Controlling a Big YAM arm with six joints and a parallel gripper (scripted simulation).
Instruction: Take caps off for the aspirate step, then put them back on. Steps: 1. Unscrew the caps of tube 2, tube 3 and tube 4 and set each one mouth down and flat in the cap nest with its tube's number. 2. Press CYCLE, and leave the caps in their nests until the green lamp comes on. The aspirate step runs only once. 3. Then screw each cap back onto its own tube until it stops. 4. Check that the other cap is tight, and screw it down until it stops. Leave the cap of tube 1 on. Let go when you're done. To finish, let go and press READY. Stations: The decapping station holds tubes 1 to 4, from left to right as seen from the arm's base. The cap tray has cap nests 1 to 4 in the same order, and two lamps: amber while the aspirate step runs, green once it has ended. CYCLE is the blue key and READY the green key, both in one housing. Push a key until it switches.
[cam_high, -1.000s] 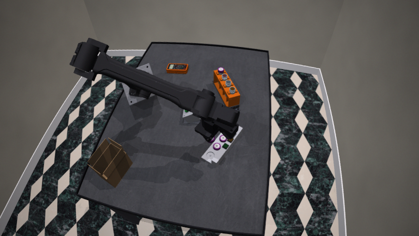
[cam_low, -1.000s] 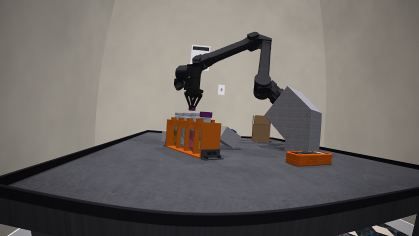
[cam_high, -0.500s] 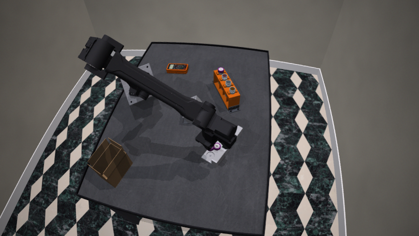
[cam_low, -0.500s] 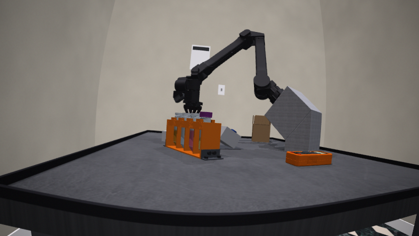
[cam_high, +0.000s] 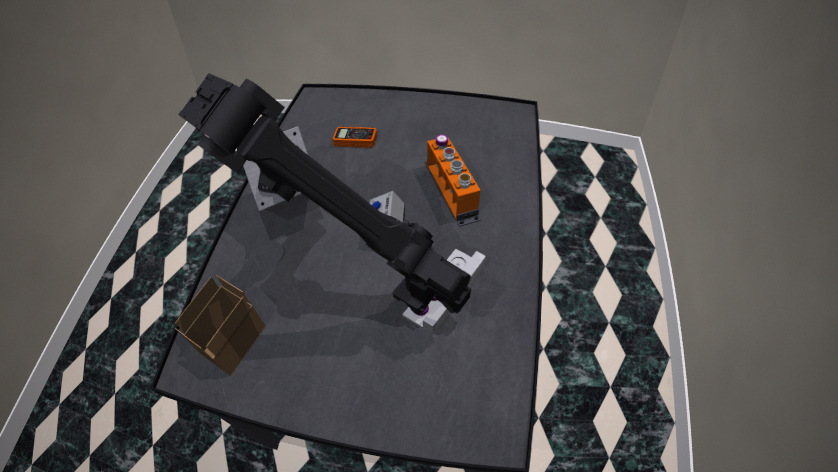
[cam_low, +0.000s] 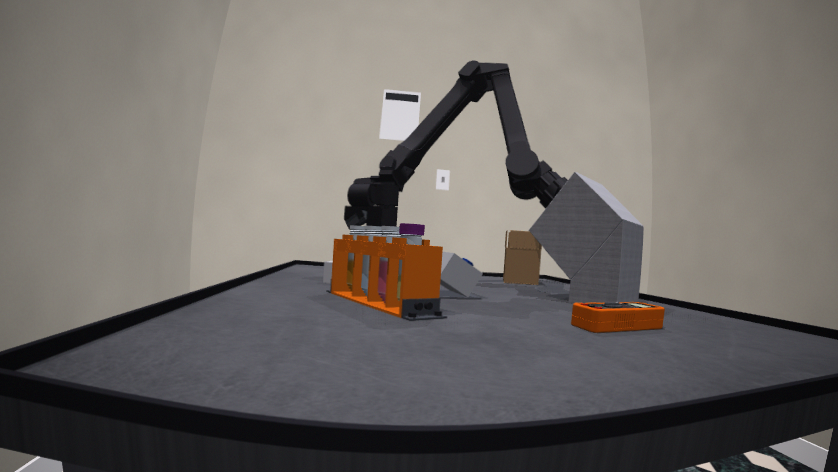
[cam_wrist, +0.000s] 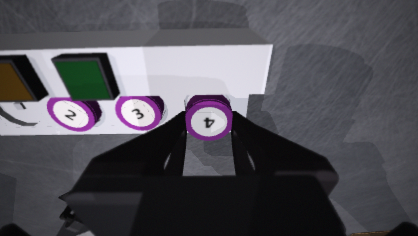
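The green key is 8 cm behind my hand, 23 cm to the left of it and 3 cm above it. From my hand the other things lie so: cardboard box (45 cm behind, 3 cm to the right, 3 cm above); key housing (6 cm behind, 25 cm to the left, 2 cm above); blue key (8 cm behind, 28 cm to the left, 3 cm above).
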